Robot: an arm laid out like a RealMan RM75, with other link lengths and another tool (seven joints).
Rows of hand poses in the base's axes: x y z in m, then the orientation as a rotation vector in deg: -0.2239, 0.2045, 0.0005, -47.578, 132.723, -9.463; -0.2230, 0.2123, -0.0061, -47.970, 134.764, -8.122; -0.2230, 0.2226, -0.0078, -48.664, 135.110, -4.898; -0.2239, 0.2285, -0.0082, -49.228, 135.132, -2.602; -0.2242, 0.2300, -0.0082, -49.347, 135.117, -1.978; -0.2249, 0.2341, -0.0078, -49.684, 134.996, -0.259; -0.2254, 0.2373, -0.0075, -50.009, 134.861, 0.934; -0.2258, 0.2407, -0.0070, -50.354, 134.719, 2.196; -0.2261, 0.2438, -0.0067, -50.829, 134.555, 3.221; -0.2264, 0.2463, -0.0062, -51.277, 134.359, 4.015; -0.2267, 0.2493, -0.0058, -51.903, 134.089, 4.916; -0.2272, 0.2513, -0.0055, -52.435, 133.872, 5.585; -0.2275, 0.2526, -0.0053, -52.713, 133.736, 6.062; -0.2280, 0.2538, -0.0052, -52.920, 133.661, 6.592; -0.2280, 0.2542, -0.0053, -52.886, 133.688, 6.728
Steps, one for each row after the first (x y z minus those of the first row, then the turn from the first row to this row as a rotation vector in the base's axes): 0.0009, 0.0078, -0.0066, 0.406, 2.238, 0.010; 0.0009, 0.0181, -0.0083, 2.308, 3.425, 1.181; 0.0000, 0.0240, -0.0087, 3.669, 4.118, 2.123; -0.0003, 0.0255, -0.0087, 4.053, 4.282, 2.362; -0.0010, 0.0296, -0.0083, 5.121, 4.675, 3.050; -0.0015, 0.0328, -0.0080, 5.838, 4.937, 3.602; -0.0019, 0.0362, -0.0075, 6.594, 5.223, 4.186; -0.0022, 0.0393, -0.0072, 7.147, 5.475, 4.800; -0.0025, 0.0418, -0.0067, 7.561, 5.637, 5.349; -0.0028, 0.0448, -0.0063, 7.998, 5.818, 6.063; -0.0033, 0.0468, -0.0060, 8.301, 5.962, 6.641; -0.0036, 0.0481, -0.0058, 8.548, 6.053, 6.981; -0.0041, 0.0493, -0.0057, 8.841, 6.193, 7.271; -0.0041, 0.0497, -0.0058, 8.937, 6.244, 7.274
